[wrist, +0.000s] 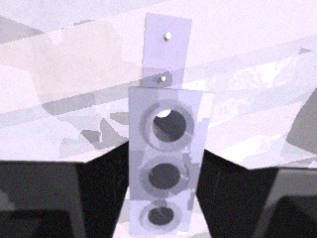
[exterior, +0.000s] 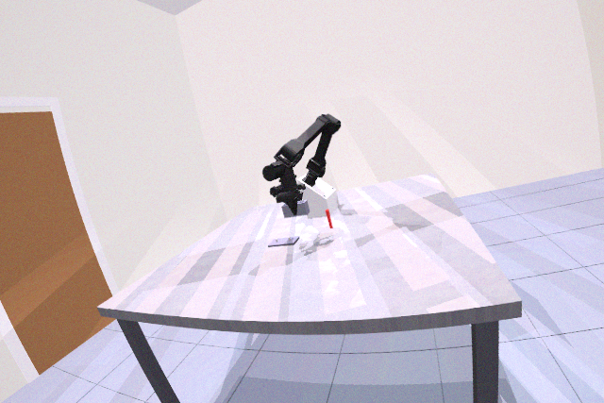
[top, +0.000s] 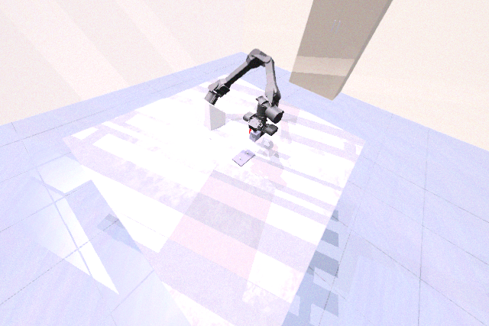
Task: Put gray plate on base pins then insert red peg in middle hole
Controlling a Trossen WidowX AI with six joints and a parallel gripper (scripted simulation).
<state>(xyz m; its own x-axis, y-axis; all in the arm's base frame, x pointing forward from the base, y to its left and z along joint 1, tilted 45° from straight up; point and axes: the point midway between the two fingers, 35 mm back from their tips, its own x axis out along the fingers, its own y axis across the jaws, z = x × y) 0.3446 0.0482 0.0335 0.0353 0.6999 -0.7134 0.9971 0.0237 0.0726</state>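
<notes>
My gripper tip is 11 cm above the dark base and 9 cm to the left of it. Also, from my gripper tip: gray plate 3 cm above; then red peg 11 cm behind, 8 cm to the left, 8 cm below.
</notes>
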